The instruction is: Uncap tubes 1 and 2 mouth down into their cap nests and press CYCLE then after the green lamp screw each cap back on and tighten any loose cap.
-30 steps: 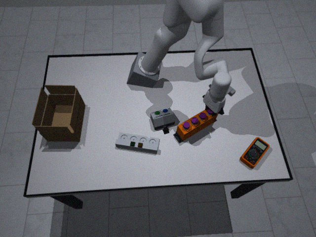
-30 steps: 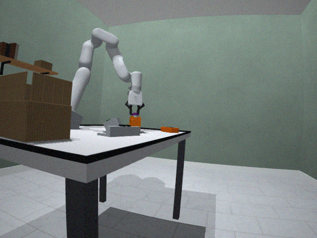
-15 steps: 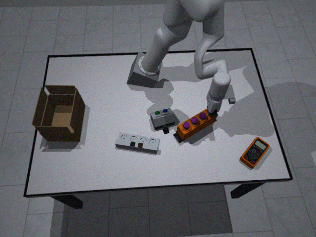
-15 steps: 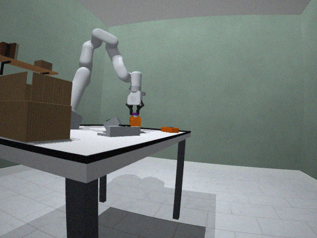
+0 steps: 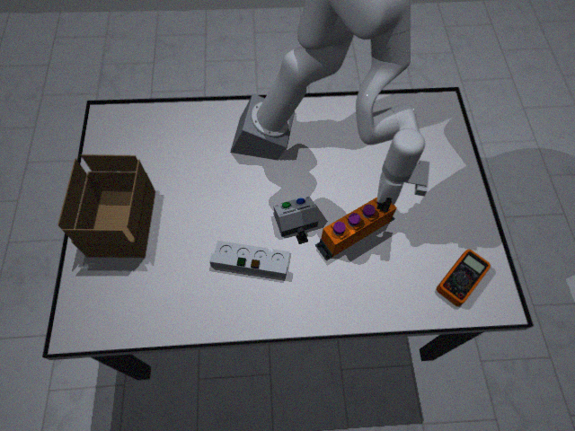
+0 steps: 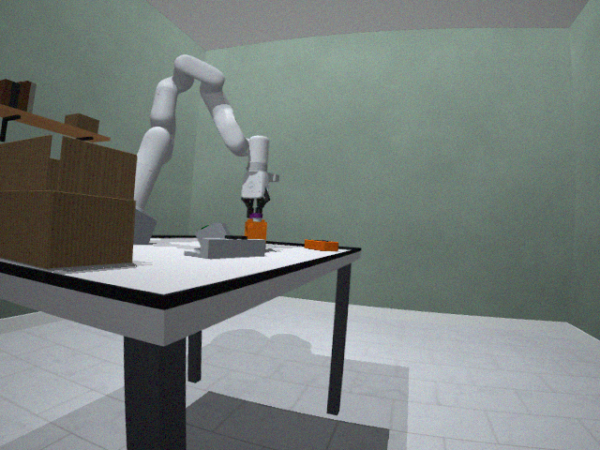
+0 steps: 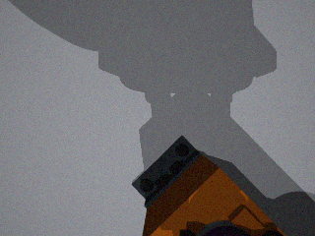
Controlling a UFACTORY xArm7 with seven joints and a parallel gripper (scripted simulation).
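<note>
Now: hand 10 mm above the tube 1. Also, from my hand: blue key: 240 mm to the right, 60 mm below, 20 mm behind; purple cap: 40 mm to the right, 30 mm ahead, 20 mm below; grey key housing: 260 mm to the right, 80 mm below, 10 mm ahead.
</note>
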